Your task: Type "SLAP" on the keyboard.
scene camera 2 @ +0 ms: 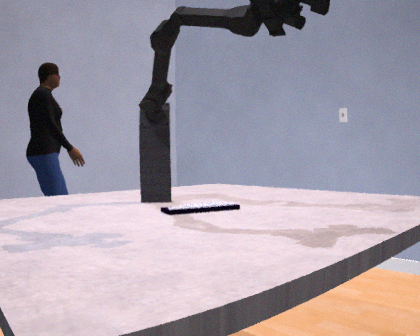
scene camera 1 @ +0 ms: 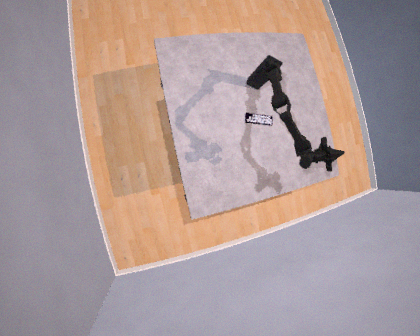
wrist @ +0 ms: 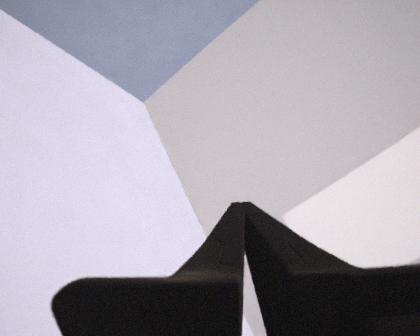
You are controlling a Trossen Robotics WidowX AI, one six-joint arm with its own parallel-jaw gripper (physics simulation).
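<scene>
The keyboard is a small dark slab with white keys. It lies flat on the table near the arm's base. My gripper is shut and empty, with its fingertips meeting in the wrist view. It is high above the table and well off to the side of the keyboard, by the table's lower right edge in scene camera 1. In scene camera 2 the front of the arm runs out at the top of the view, and the fingertips cannot be made out. The keyboard does not show in the wrist view, and single letters are too small to read.
The table is a pale square slab over a wooden floor. The arm's dark base column stands behind the keyboard in scene camera 2. A person stands beyond the table. Shadows of the arm fall on the table top.
</scene>
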